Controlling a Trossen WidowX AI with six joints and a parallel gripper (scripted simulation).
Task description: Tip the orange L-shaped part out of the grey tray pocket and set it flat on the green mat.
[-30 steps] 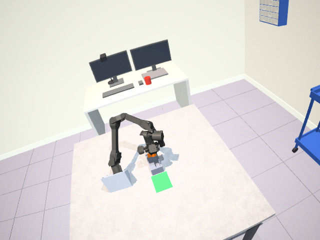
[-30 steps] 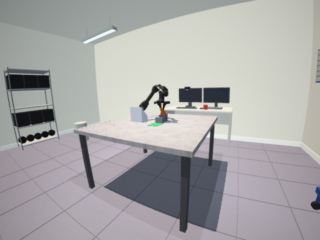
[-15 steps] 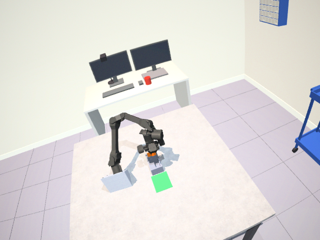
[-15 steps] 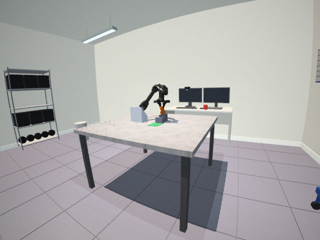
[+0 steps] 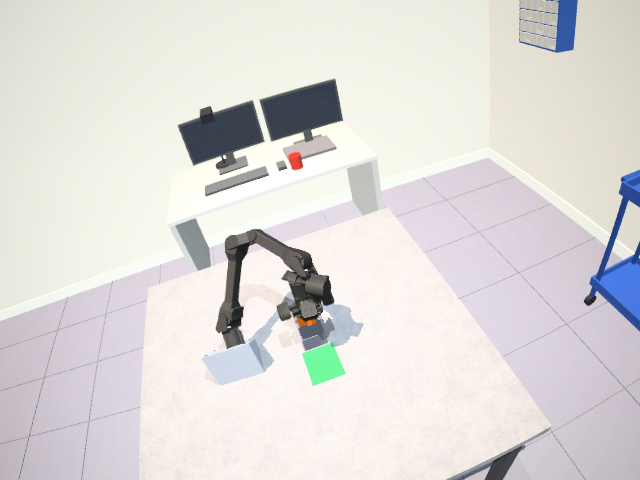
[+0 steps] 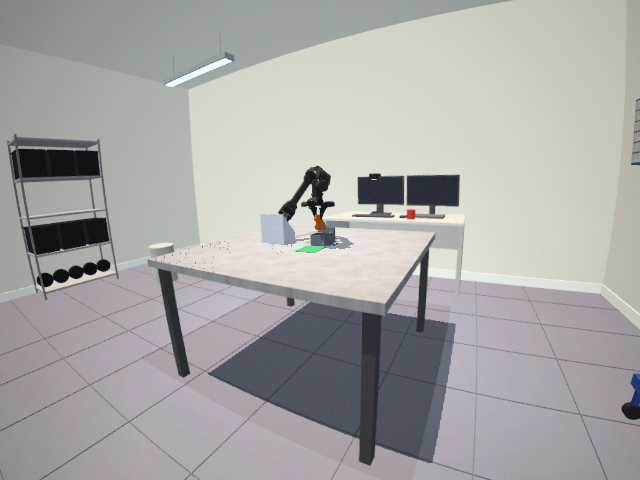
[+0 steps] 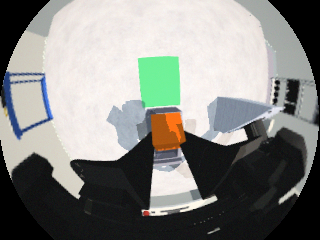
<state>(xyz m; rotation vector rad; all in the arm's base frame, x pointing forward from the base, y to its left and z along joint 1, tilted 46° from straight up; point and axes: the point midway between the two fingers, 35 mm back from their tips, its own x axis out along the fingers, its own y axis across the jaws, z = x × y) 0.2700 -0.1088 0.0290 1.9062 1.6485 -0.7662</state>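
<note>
Right now my gripper tip is 170 mm above the green mat, 80 mm to the left of it and 20 mm past it. The rest, counted from my gripper tip: orange L-shaped part: 30 mm to the left, 30 mm below, 10 mm behind.
</note>
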